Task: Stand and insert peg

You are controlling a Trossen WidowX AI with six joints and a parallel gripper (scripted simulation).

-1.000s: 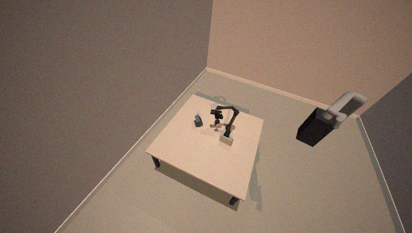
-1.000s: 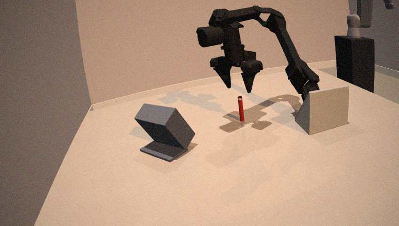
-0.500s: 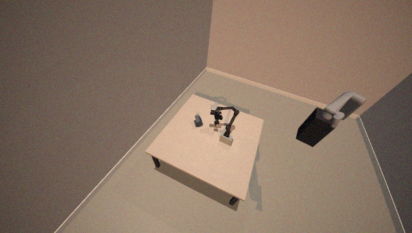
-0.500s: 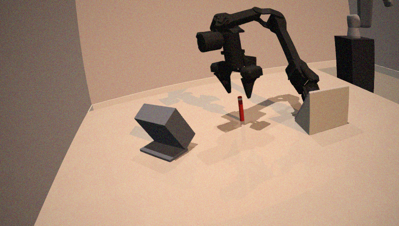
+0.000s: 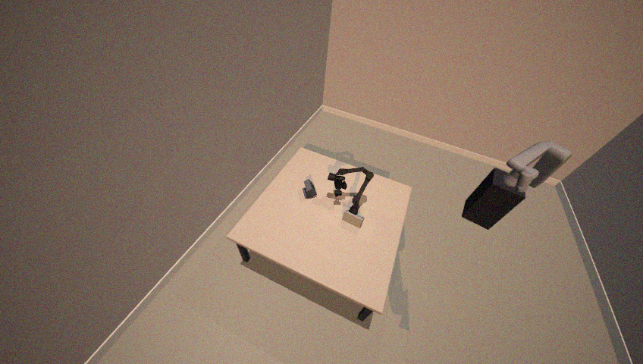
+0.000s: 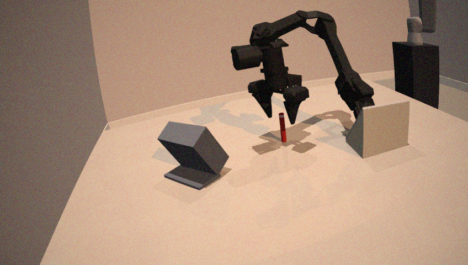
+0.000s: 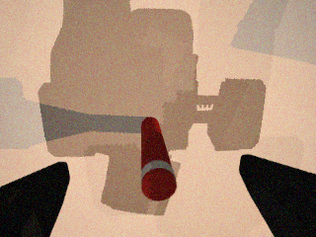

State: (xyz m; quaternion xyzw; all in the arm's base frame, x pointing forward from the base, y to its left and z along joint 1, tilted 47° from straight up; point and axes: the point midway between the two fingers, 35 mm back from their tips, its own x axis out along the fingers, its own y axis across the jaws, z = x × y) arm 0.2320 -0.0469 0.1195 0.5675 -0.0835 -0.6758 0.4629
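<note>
Now: the red peg right at my gripper tip. Round my gripper tip: grey sloped panel 230 mm ahead, 110 mm to the left, 10 mm above; panel foot plate 240 mm ahead, 120 mm to the left, 60 mm below.
</note>
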